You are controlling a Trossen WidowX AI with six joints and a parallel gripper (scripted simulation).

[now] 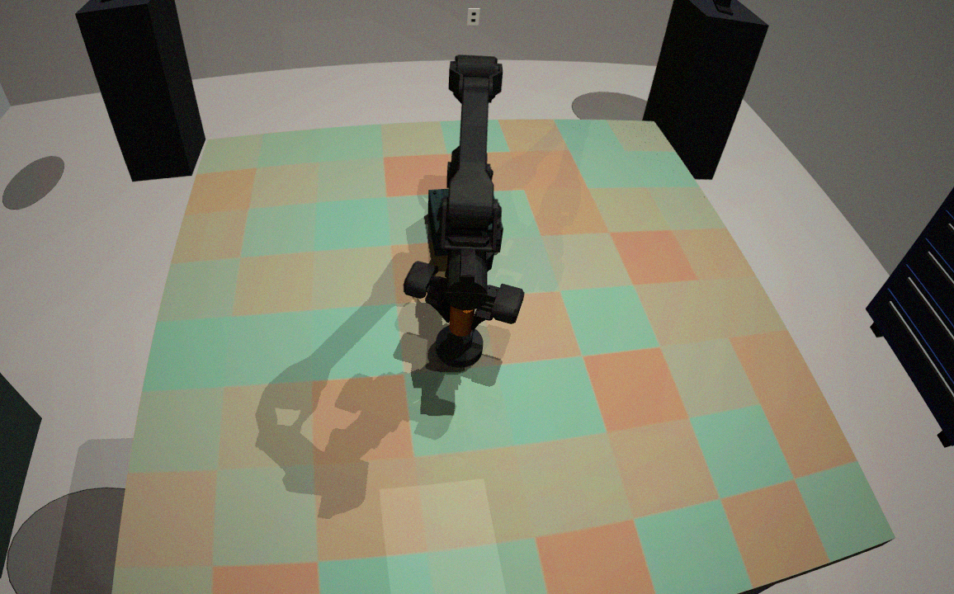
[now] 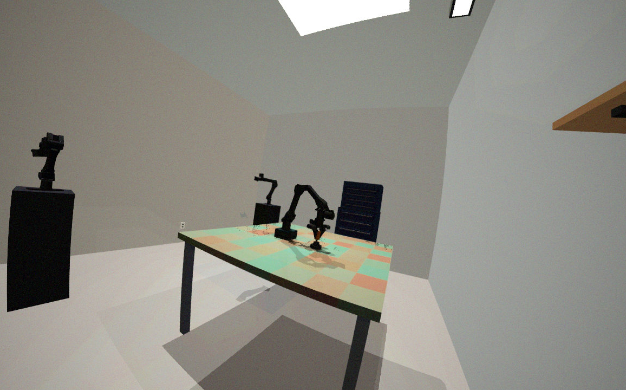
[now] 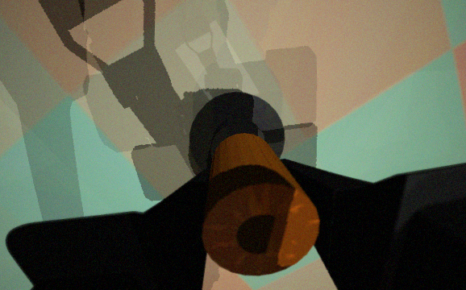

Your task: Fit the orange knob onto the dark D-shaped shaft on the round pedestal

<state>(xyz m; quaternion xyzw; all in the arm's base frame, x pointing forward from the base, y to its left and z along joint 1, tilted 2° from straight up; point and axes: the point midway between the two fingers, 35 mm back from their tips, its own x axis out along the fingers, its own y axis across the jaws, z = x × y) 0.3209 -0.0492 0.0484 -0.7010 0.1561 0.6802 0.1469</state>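
Right now my gripper tip is 20 mm below the orange knob. From my gripper tip the other things lie so: pedestal 40 mm below.
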